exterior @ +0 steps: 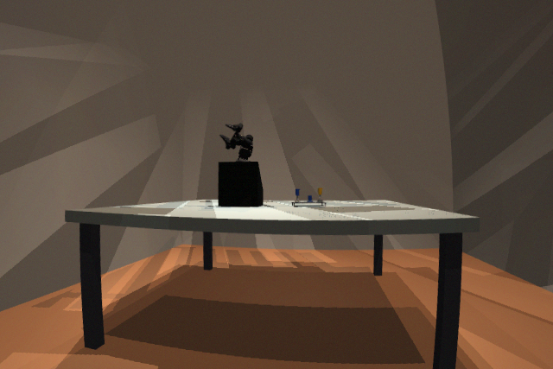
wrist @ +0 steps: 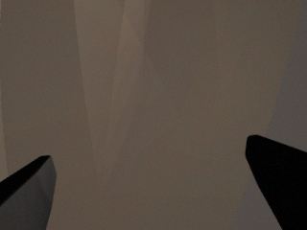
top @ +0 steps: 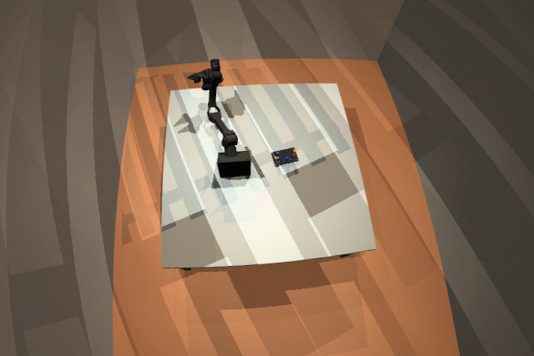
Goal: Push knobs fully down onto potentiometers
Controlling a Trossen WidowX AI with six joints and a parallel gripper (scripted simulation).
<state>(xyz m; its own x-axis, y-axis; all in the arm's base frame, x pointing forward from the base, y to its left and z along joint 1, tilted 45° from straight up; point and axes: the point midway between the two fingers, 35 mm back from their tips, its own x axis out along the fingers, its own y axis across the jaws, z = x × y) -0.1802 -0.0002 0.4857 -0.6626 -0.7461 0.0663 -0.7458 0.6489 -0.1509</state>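
The blue knob is 54 cm ahead of my gripper tip, 39 cm below it and 26 cm to the right of it. Also, from my gripper tip: orange knob 65 cm ahead, 38 cm below, 24 cm to the right.
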